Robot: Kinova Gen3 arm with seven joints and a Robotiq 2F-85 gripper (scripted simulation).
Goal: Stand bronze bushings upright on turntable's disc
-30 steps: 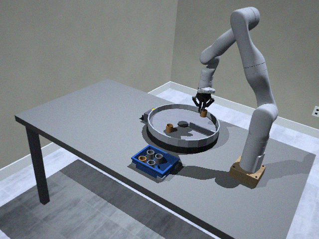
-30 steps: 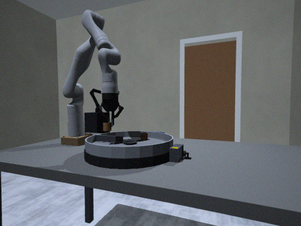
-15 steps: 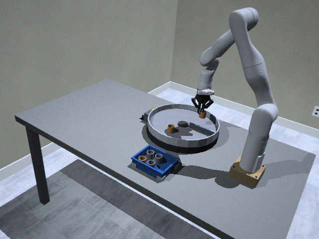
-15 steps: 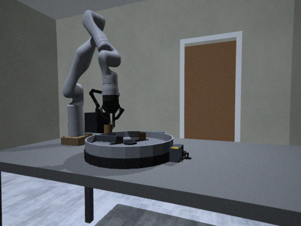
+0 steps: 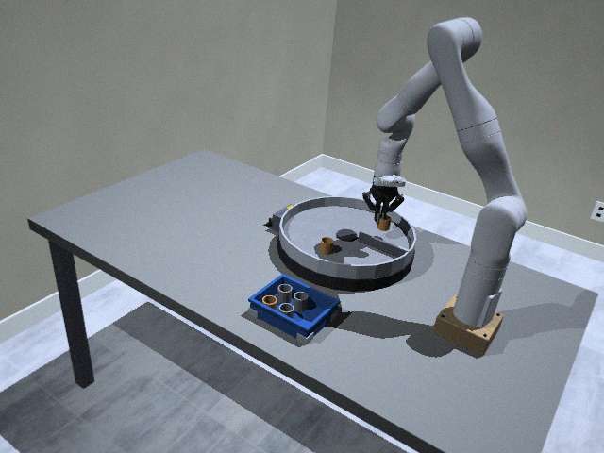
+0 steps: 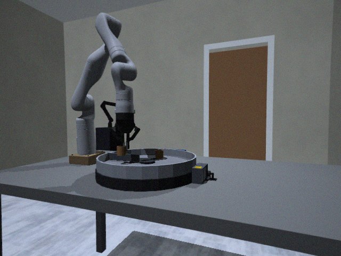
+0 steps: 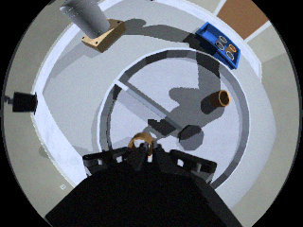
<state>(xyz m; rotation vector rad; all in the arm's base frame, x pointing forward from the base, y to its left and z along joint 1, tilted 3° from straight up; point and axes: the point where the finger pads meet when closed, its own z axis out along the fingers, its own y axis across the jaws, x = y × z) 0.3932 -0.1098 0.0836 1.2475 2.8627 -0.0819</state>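
My hand is 7 cm short of the turntable disc, 6 cm to the right of it and 8 cm above it.
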